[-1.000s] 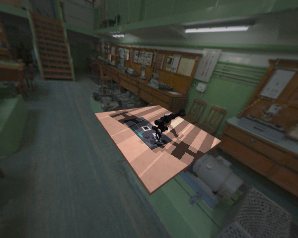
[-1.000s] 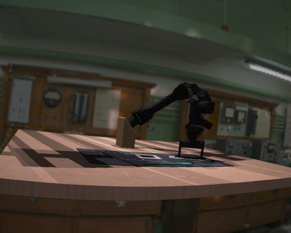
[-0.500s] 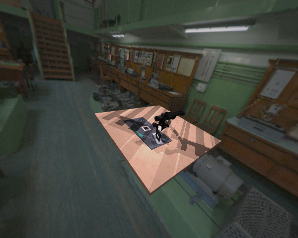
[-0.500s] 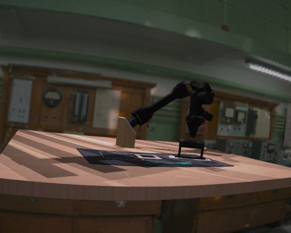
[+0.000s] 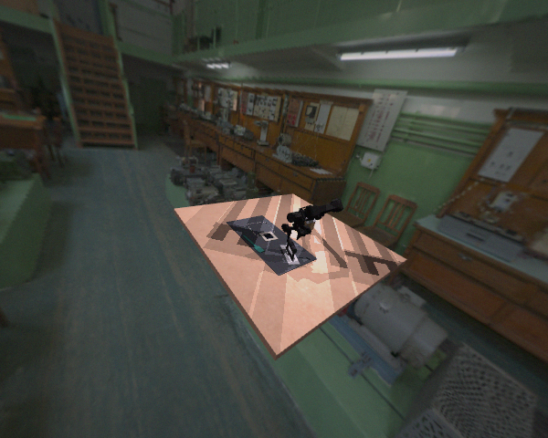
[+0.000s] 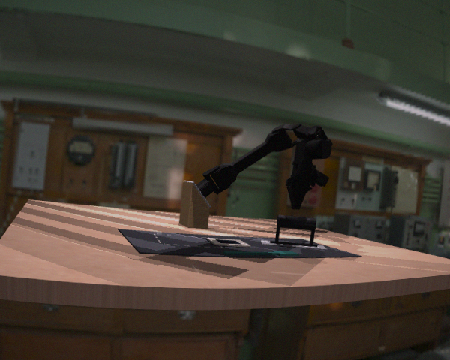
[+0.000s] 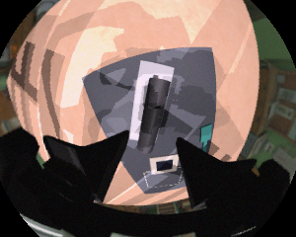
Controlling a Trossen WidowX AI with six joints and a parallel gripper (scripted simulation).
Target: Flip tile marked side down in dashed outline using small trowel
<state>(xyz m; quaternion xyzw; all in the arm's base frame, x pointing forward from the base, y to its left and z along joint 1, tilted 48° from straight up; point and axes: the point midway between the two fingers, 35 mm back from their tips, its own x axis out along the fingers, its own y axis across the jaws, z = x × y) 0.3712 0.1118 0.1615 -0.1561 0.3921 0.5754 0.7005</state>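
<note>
The dark mat lies 3 cm ahead of my gripper tip, 19 cm to the right of it and 13 cm below it. The rest, counted from my gripper tip: tile 1 cm ahead, 22 cm to the right, 11 cm below; then teal trowel 17 cm ahead, 17 cm to the right, 11 cm below.
</note>
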